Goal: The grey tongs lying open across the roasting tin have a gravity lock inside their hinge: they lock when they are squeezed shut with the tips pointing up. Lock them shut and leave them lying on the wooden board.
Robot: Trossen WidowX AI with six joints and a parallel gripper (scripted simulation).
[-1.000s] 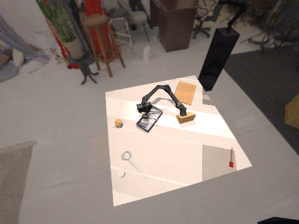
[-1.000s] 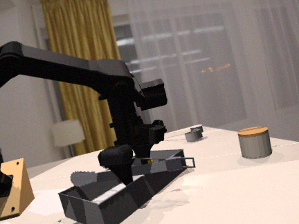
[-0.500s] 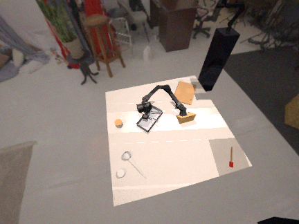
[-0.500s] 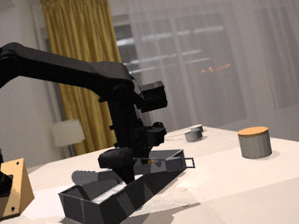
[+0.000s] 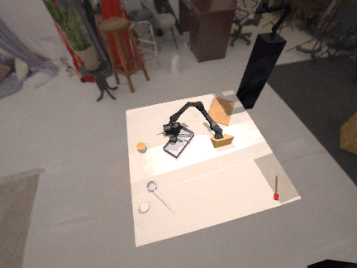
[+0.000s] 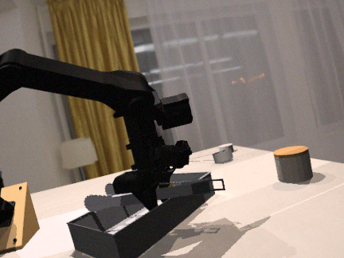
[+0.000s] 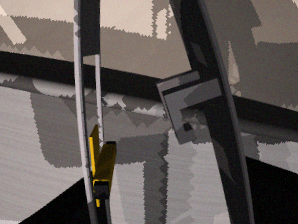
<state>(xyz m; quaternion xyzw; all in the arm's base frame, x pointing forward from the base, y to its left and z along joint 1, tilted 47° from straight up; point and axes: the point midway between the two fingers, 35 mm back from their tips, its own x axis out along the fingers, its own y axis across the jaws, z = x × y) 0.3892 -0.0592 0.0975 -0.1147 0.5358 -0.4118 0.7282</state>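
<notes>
The roasting tin is 40 mm to the left of my gripper tip and 20 mm behind it. From my gripper tip the other things lie so: white disc: 560 mm to the left, 350 mm ahead, 10 mm below; lid: 330 mm ahead, 40 mm to the left; wooden board: 550 mm behind, 260 mm to the right, 20 mm below.
</notes>
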